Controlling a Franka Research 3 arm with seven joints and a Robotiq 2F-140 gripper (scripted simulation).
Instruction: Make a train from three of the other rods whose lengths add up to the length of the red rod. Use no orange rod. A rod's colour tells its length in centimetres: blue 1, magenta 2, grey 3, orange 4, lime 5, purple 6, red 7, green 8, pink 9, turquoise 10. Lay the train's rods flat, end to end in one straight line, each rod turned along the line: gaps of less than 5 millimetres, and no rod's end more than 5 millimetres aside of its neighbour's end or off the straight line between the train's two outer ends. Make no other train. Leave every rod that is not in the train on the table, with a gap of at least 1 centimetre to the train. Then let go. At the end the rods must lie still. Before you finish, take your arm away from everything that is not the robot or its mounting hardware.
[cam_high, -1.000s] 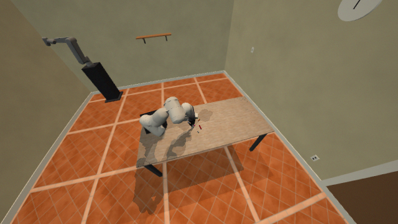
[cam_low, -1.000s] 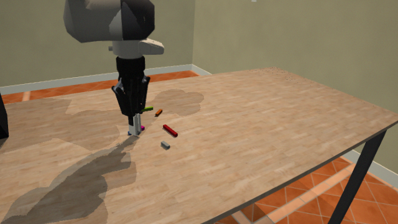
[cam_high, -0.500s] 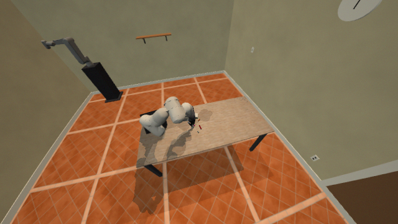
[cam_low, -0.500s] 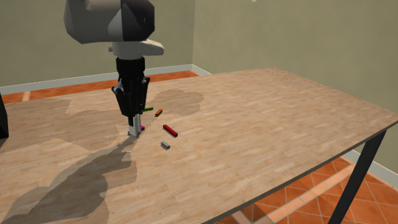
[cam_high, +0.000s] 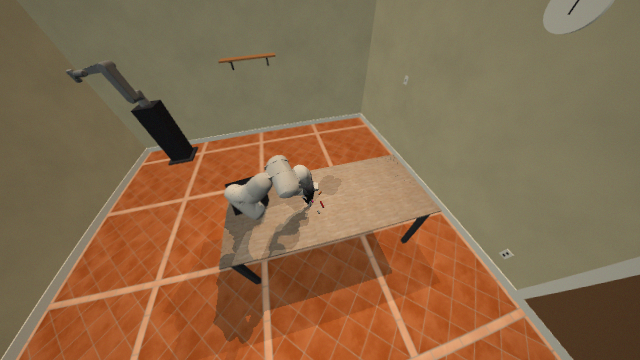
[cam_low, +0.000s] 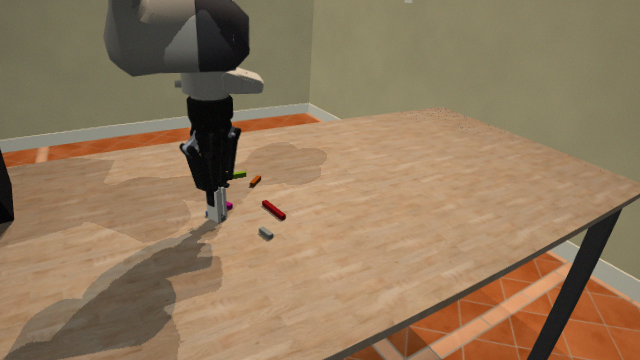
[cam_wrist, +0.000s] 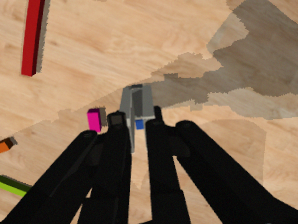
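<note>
Right now the blue rod is 30 mm below my hand, 20 mm to the left of it and 10 mm behind it. Also, from my hand: orange rod: 120 mm ahead, 110 mm to the left, 30 mm below; magenta rod: 30 mm to the left, 30 mm below, 30 mm ahead; red rod: 110 mm ahead, 30 mm below, 20 mm to the right.
</note>
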